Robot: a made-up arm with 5 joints. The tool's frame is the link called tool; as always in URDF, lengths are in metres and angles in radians. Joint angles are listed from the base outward. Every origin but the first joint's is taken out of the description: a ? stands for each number. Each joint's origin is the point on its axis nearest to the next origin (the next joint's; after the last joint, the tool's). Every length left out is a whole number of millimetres.
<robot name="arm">
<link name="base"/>
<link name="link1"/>
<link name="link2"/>
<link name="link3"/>
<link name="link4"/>
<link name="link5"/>
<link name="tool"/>
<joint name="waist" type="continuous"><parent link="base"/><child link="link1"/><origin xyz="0.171 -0.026 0.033" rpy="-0.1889 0.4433 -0.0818"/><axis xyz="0 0 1"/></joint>
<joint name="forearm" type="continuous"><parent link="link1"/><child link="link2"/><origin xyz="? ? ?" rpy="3.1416 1.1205 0.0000"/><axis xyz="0 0 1"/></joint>
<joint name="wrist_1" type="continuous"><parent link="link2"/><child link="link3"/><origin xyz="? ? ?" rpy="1.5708 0.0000 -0.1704"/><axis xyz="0 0 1"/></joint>
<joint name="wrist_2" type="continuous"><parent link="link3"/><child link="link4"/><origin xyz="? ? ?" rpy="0.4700 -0.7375 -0.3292"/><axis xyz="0 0 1"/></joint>
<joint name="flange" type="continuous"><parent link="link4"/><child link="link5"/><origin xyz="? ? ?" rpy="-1.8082 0.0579 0.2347"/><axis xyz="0 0 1"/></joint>
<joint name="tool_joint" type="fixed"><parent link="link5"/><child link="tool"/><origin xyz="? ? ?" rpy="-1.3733 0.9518 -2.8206"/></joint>
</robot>
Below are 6 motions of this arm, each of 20 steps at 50 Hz.
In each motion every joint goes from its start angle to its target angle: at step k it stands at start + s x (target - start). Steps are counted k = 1, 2, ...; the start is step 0. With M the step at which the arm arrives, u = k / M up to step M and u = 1 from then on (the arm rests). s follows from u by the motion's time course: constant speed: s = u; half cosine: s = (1 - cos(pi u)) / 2; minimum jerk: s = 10 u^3 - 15 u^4 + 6 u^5.
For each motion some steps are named. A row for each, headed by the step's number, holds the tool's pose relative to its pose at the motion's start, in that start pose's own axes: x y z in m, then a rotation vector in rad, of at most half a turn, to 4 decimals.
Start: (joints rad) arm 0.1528 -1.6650 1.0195 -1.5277 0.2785
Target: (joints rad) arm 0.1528 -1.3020 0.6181 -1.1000 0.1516
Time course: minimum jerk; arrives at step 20
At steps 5, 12, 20:
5: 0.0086 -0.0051 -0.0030 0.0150 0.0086 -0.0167
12: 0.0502 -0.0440 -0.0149 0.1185 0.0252 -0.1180
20: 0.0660 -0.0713 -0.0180 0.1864 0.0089 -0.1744

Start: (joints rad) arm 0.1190 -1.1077 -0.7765 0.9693 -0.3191
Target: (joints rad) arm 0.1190 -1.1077 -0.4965 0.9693 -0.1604
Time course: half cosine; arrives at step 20
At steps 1, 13, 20:
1: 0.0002 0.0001 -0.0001 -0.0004 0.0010 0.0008
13: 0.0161 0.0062 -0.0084 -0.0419 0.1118 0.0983
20: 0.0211 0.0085 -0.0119 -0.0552 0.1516 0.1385

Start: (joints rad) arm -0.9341 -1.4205 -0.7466 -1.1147 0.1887
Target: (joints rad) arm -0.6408 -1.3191 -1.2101 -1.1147 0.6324
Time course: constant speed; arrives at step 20
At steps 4, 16, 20:
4: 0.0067 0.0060 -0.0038 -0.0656 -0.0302 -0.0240
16: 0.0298 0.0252 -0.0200 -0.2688 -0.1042 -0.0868
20: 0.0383 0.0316 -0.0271 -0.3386 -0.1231 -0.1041

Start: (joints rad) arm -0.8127 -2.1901 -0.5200 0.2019 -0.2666
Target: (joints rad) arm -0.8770 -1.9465 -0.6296 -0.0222 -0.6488
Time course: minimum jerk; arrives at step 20
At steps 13, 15, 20:
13: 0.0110 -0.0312 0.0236 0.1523 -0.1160 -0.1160
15: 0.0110 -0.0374 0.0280 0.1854 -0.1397 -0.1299
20: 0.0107 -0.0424 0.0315 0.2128 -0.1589 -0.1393

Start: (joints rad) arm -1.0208 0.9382 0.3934 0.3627 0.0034
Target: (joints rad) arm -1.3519 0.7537 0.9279 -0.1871 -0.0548
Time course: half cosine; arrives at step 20
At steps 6, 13, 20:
6: 0.0234 0.0111 -0.0071 -0.0358 0.1386 -0.0209
13: 0.0656 0.0431 -0.0428 -0.1602 0.4641 -0.0535
20: 0.0758 0.0612 -0.0678 -0.2405 0.6173 -0.0562

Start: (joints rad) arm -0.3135 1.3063 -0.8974 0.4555 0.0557
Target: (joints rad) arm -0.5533 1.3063 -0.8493 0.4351 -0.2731
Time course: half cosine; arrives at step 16
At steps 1, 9, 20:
1: 0.0006 -0.0002 0.0003 0.0014 0.0030 0.0016
9: 0.0414 -0.0099 0.0142 0.0759 0.1954 0.0877
20: 0.0721 -0.0124 0.0188 0.1170 0.3350 0.1334

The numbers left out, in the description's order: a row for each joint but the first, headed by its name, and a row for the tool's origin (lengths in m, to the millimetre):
forearm: -0.101 0.039 0.000
wrist_1: 0.079 0.105 0.000
wrist_2: -0.063 -0.031 0.000
flange: 0.033 -0.044 0.000
tool: 0.096 -0.143 0.000

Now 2 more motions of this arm.
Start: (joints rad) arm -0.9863 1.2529 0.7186 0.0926 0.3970
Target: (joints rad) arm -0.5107 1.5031 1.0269 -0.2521 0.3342
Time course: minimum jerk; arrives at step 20
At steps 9, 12, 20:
9: 0.0251 0.0193 -0.0209 -0.0901 -0.0239 -0.1248
12: 0.0458 0.0293 -0.0340 -0.1472 -0.0331 -0.2204
20: 0.0727 0.0371 -0.0479 -0.2077 -0.0361 -0.3400

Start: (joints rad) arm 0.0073 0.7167 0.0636 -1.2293 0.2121
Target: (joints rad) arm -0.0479 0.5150 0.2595 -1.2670 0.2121
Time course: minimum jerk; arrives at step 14
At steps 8, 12, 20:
8: -0.0304 0.0135 -0.0068 -0.0699 0.0364 0.1473
12: -0.0481 0.0184 -0.0093 -0.1031 0.0564 0.2281
20: -0.0493 0.0186 -0.0095 -0.1052 0.0578 0.2335

